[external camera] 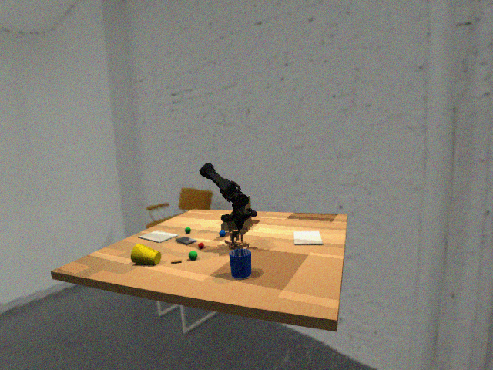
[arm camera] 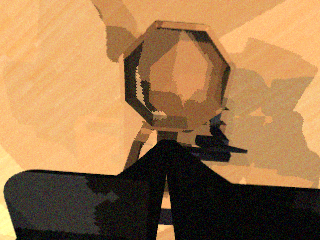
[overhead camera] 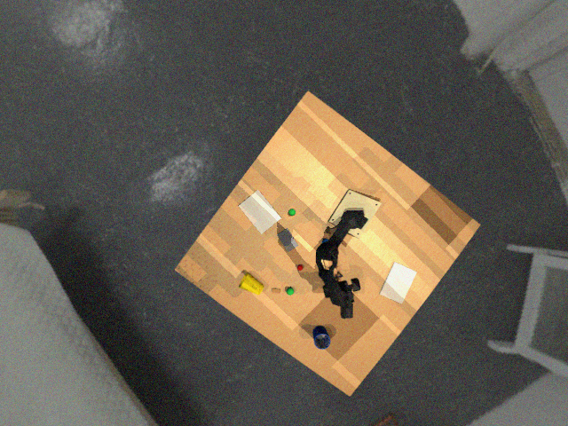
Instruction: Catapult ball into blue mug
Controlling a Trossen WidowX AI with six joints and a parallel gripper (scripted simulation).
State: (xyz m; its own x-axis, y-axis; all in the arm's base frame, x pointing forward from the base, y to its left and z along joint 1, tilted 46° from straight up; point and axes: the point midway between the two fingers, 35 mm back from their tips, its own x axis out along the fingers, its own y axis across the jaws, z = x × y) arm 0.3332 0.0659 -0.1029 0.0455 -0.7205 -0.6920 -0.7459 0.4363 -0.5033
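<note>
Now: gripper tip 30 mm above the catapult and 20 mm to the left of it. Round my gripper tip: blue ball 170 mm to the right, 140 mm behind, 70 mm below; red ball 210 mm to the right, 70 mm below, 60 mm ahead; blue mug 310 mm ahead, 120 mm to the left, 60 mm below.
</note>
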